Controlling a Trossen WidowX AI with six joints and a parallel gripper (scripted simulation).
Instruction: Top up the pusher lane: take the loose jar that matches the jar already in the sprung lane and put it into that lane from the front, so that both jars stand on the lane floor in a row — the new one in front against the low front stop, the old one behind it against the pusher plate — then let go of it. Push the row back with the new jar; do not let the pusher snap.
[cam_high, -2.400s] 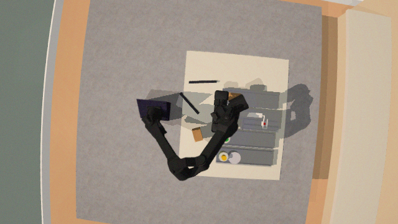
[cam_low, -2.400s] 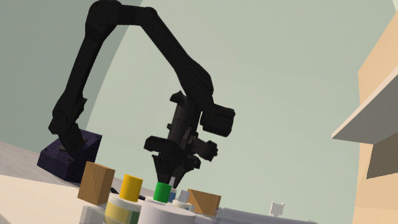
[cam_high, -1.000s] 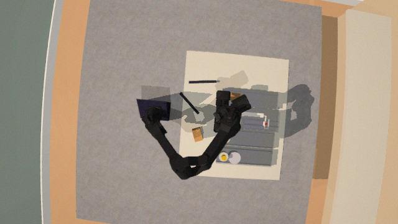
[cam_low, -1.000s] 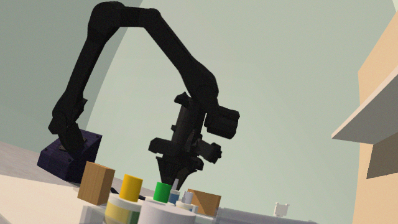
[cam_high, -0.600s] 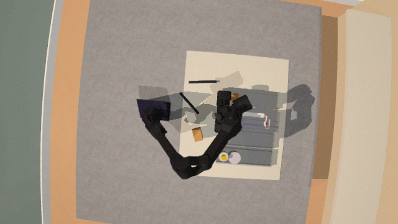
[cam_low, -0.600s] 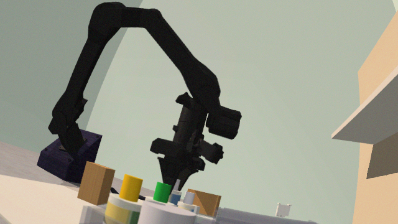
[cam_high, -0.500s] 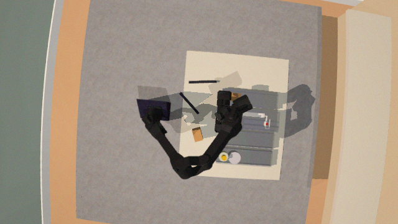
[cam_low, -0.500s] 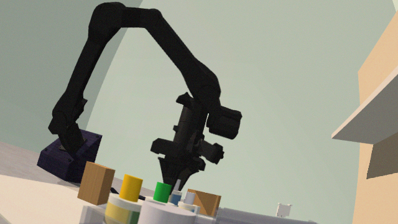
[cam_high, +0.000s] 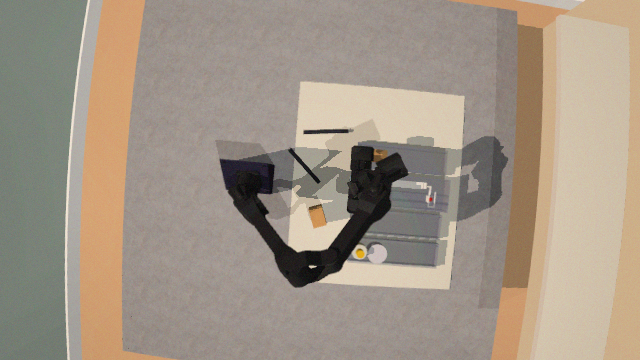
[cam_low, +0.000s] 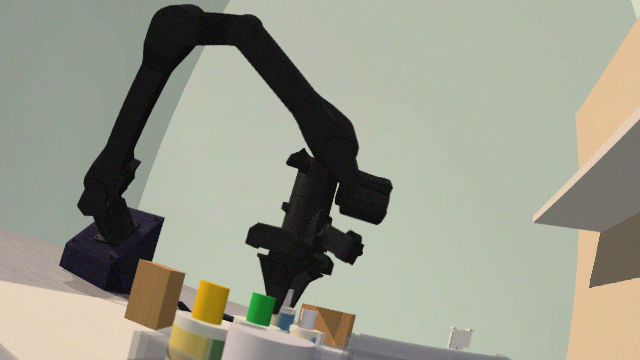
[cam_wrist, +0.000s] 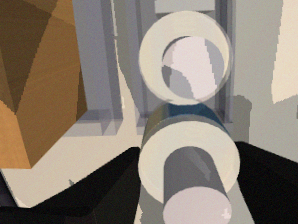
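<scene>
The sprung lane lies 17 cm ahead of my gripper tip, 4 cm to the right of it and 3 cm below it. Round my gripper tip: wooden block 12 cm behind, 11 cm to the right, 2 cm below; white pusher plate 15 cm ahead, 5 cm to the right.
</scene>
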